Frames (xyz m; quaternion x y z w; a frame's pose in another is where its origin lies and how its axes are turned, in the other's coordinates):
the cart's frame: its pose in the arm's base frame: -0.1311 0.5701 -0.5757 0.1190 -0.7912 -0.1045 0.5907
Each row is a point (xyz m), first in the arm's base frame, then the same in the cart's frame.
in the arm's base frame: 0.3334 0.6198 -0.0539
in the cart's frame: 0.3321 0.1767 -0.5908
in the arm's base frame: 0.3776 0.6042 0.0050
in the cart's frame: 0.3784 0.1771 -0.6501
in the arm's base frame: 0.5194 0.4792 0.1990
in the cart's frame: 0.5551 0.1085 -0.8436
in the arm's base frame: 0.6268 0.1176 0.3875
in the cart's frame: 0.8099 -0.1843 -1.0085
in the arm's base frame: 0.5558 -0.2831 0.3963
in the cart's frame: 0.9623 -0.5576 -0.9527
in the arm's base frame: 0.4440 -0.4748 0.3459
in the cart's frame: 1.0068 -0.7478 -0.8361
